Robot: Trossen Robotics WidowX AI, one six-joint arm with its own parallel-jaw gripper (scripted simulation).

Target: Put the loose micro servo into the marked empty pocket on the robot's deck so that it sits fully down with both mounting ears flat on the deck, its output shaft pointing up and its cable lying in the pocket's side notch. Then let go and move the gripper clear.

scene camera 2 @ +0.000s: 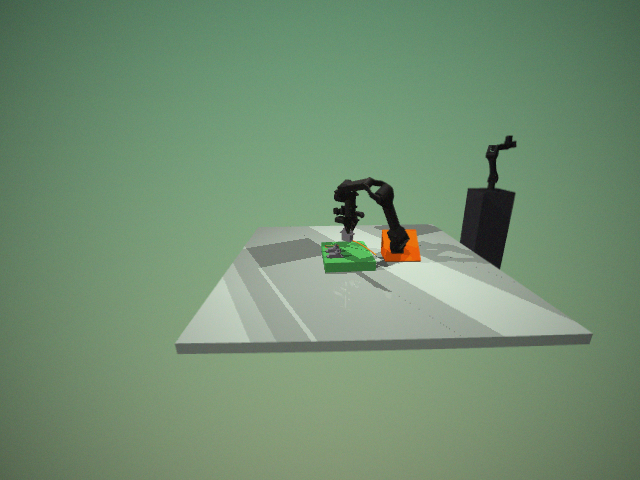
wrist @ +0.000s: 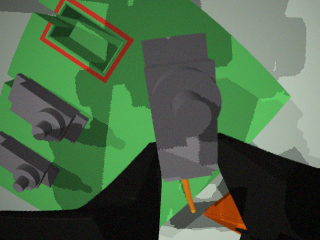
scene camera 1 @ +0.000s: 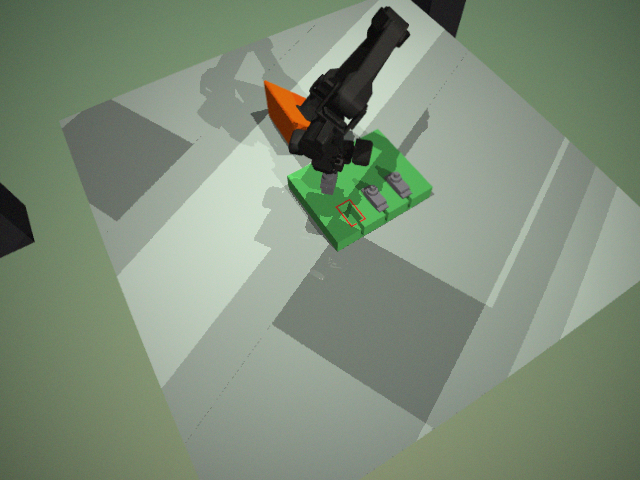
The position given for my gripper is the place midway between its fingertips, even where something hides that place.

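Note:
I find my gripper [scene camera 1: 330,169] together with a green deck [scene camera 1: 385,158]. The green deck [scene camera 2: 356,257] is visible again. I also see a grey micro servo [wrist: 185,101], my gripper [wrist: 185,145] and the green deck [wrist: 120,126].

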